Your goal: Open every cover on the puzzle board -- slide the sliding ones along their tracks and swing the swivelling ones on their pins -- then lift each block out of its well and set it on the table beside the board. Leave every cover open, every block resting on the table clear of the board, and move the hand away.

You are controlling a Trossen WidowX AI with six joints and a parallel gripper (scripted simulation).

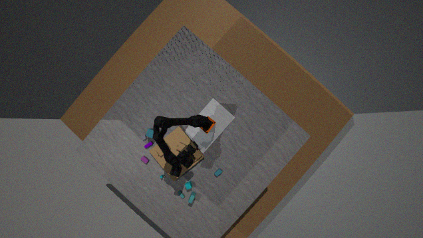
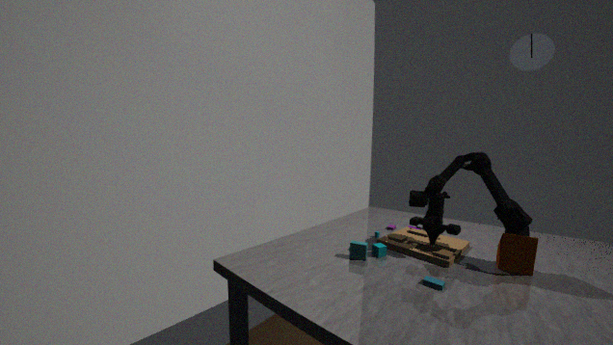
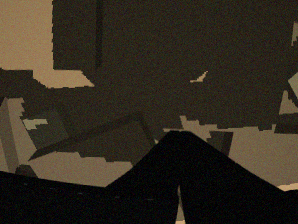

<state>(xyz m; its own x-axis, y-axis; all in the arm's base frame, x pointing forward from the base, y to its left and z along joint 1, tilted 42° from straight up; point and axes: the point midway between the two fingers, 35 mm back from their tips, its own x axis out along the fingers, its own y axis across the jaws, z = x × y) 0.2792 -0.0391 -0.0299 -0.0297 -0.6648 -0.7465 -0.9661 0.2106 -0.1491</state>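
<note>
My gripper tip is 40 mm to the left of the tan puzzle board and 40 mm short of it. From my gripper tip the other things lie so: flat teal block: 280 mm to the left, 30 mm behind, 20 mm below.
</note>
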